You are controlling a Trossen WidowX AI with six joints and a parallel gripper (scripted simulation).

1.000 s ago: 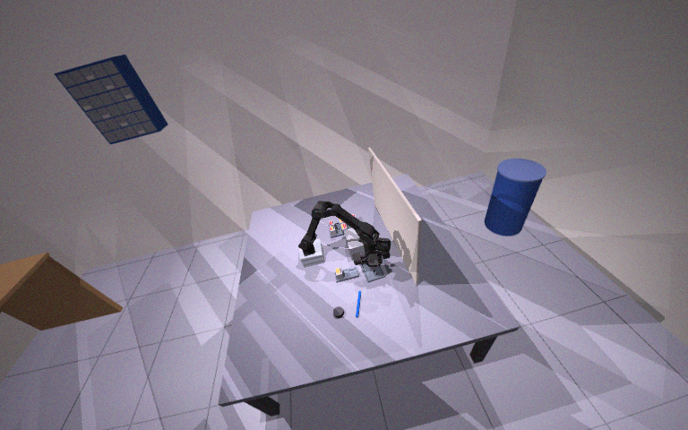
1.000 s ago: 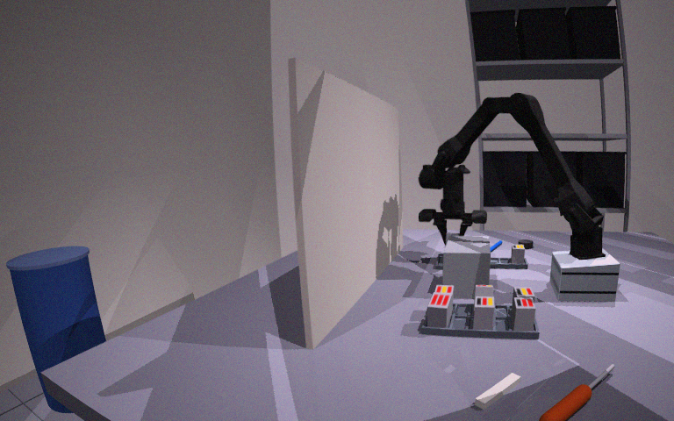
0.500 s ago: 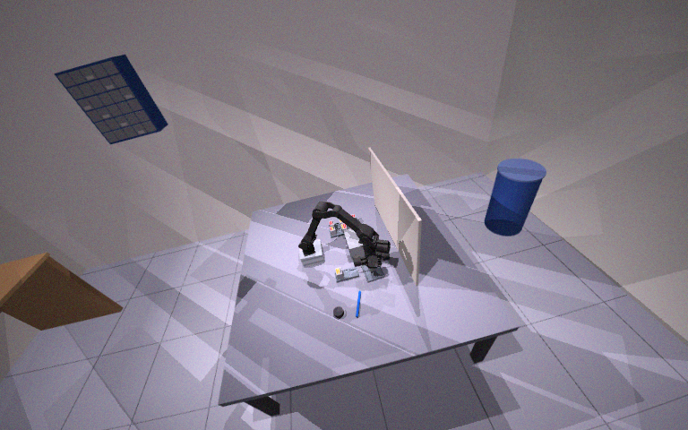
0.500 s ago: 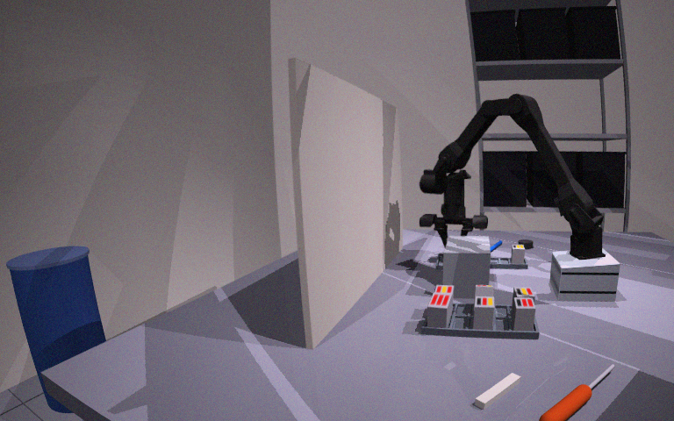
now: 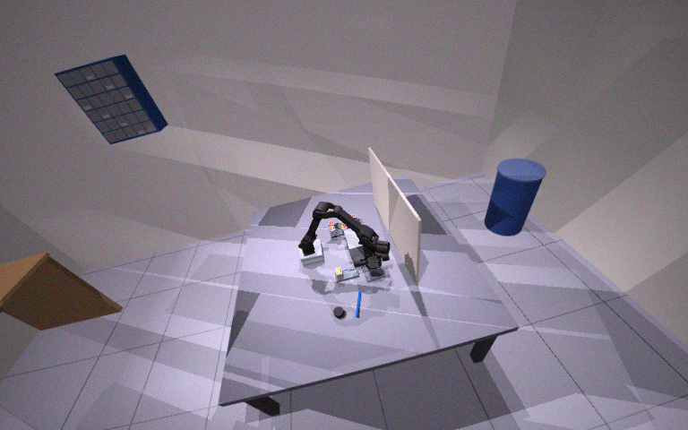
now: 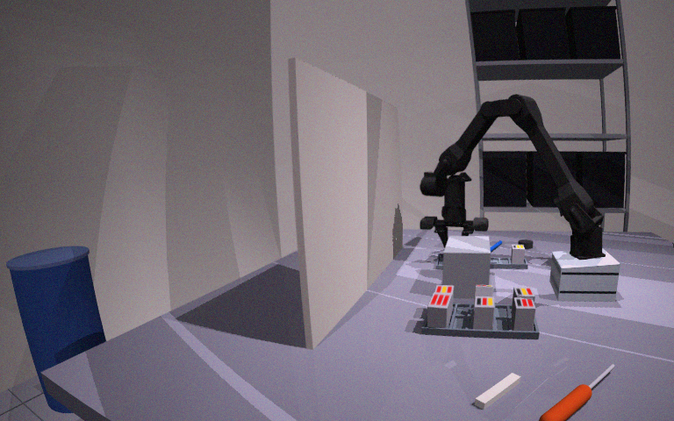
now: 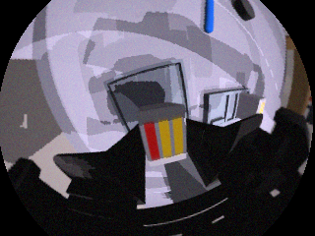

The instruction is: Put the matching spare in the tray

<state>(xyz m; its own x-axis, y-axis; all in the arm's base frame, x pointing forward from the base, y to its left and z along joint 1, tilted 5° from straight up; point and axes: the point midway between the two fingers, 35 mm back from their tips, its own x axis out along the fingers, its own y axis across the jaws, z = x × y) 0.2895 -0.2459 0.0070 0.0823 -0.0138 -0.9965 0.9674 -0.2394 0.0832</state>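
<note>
Now: the dark grey tray 2 cm below my gripper tip. From my gripper tip the other things lie so: grey mounted unit 1 cm behind, 20 cm to the left, 3 cm above; blue pen 15 cm behind, 15 cm to the right, 2 cm below; black disc 26 cm behind, 15 cm to the right, 1 cm below.
</note>
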